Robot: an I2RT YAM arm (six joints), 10 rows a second.
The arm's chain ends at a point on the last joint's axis. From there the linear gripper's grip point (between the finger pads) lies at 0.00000 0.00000 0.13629 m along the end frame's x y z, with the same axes.
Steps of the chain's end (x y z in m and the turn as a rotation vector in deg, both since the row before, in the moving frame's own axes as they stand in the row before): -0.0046 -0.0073 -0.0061 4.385 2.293 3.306; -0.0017 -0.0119 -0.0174 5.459 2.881 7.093; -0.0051 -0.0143 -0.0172 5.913 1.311 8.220; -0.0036 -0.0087 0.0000 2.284 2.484 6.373; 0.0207 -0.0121 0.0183 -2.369 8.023 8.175; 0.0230 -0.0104 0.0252 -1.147 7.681 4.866; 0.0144 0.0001 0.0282 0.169 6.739 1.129; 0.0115 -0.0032 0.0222 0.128 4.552 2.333; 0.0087 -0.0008 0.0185 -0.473 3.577 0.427
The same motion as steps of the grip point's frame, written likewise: 0.0011 -0.0176 -0.0066 4.385 2.293 3.306; 0.0059 -0.0244 -0.0182 5.459 2.881 7.093; -0.0010 -0.0281 -0.0180 5.913 1.311 8.220; 0.0026 -0.0138 -0.0002 2.284 2.484 6.373; 0.0393 -0.0051 0.0169 -2.369 8.023 8.175; 0.0411 -0.0069 0.0240 -1.147 7.681 4.866; 0.0304 -0.0001 0.0273 0.169 6.739 1.129; 0.0223 -0.0033 0.0218 0.128 4.552 2.333; 0.0172 0.0004 0.0182 -0.473 3.577 0.427
